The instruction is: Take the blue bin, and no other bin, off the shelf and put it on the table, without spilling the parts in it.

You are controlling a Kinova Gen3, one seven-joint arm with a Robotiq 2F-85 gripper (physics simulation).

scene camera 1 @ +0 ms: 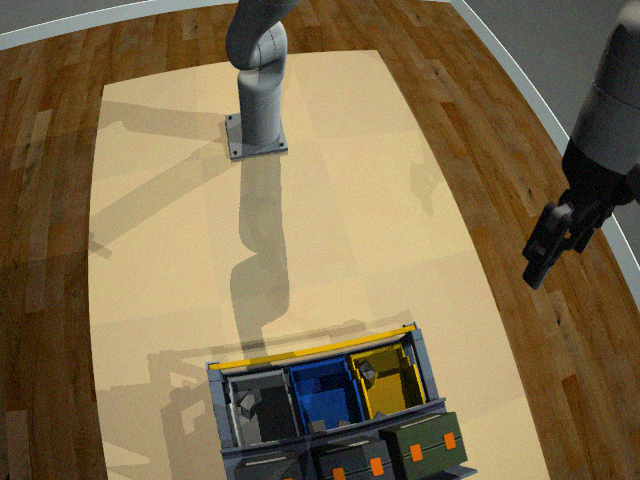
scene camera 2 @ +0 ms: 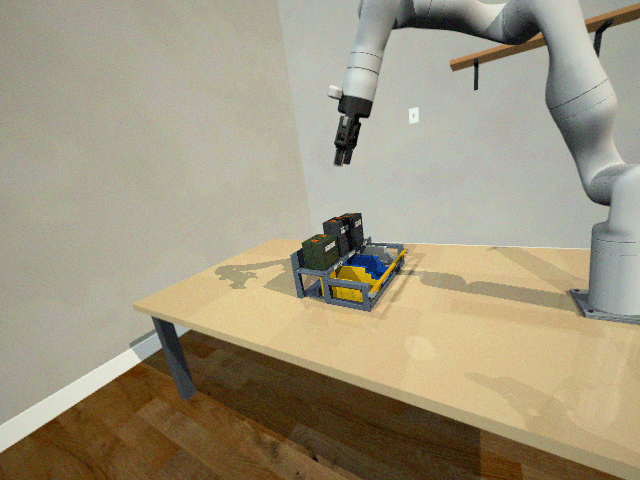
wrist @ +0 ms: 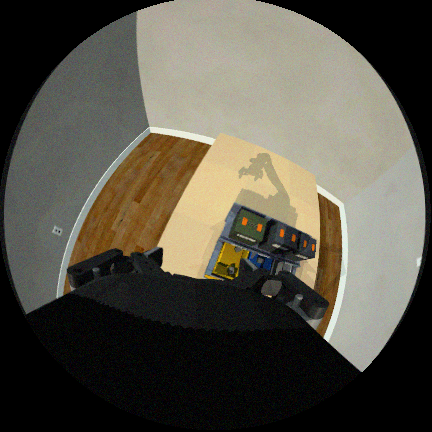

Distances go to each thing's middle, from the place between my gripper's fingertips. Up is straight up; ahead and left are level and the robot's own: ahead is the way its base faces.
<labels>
My hand is 110 mm short of the blue bin [scene camera 1: 324, 390], 210 mm to the left of it and 380 mm above it. Also, from my hand: yellow bin [scene camera 1: 396, 386] 90 mm ahead, 90 mm to the right, 380 mm below.
</labels>
